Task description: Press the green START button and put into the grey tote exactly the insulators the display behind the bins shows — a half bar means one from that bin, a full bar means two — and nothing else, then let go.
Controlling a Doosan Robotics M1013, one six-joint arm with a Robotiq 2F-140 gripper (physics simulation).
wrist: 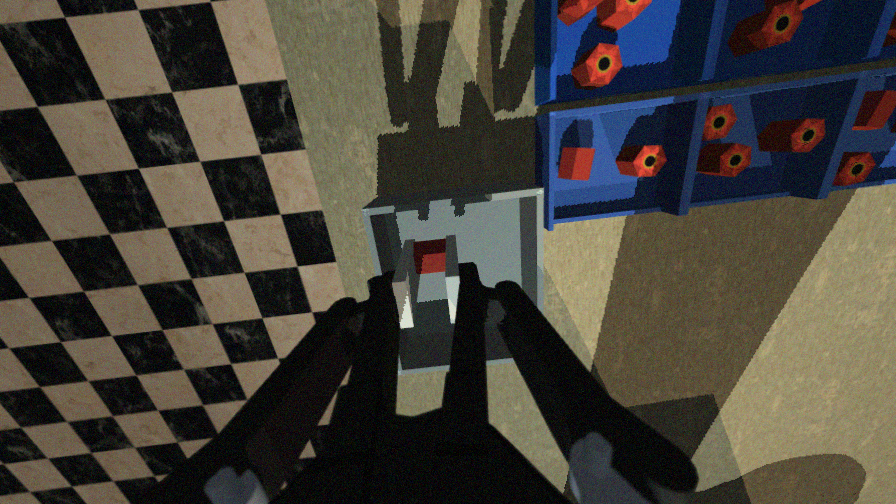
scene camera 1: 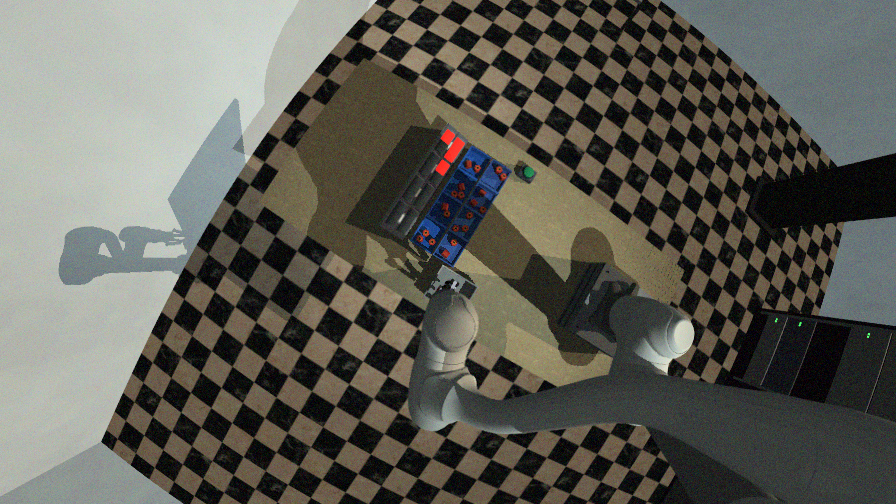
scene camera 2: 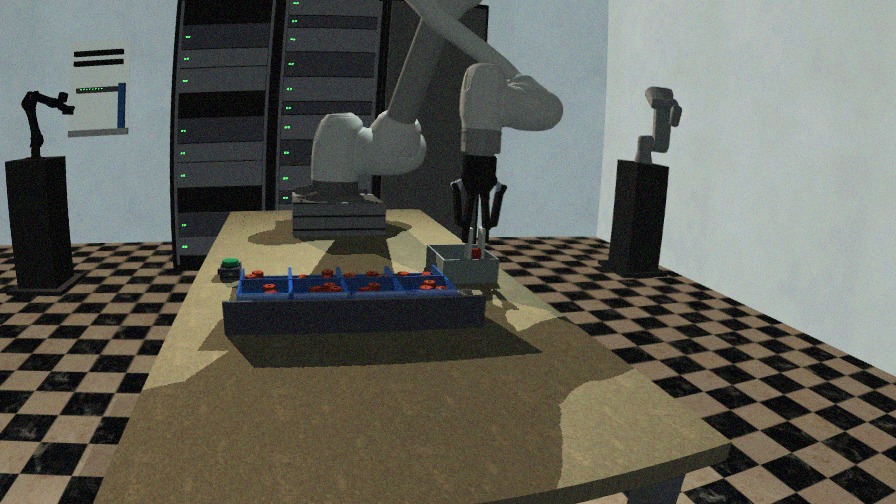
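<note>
The grey tote point(wrist: 454, 275) stands at the end of the blue bins point(wrist: 720, 100), which hold several red insulators. My gripper point(wrist: 427, 285) points straight down into the tote and is shut on a red insulator point(wrist: 430, 255) held between the fingertips. From scene camera 2 the gripper point(scene camera 2: 477, 241) holds the insulator point(scene camera 2: 476, 253) at about the rim height of the tote point(scene camera 2: 463, 263). The green START button point(scene camera 2: 229, 263) sits at the other end of the bins point(scene camera 2: 350, 285). The display point(scene camera 1: 438, 166) shows red bars at its button end. In scene camera 1 my wrist hides the gripper.
The arm's base point(scene camera 2: 338, 216) stands at the far end of the table, with dark server racks point(scene camera 2: 275, 112) behind it. The tote is near the table's right edge. Two black pedestals point(scene camera 2: 635, 216) stand on the checkered floor.
</note>
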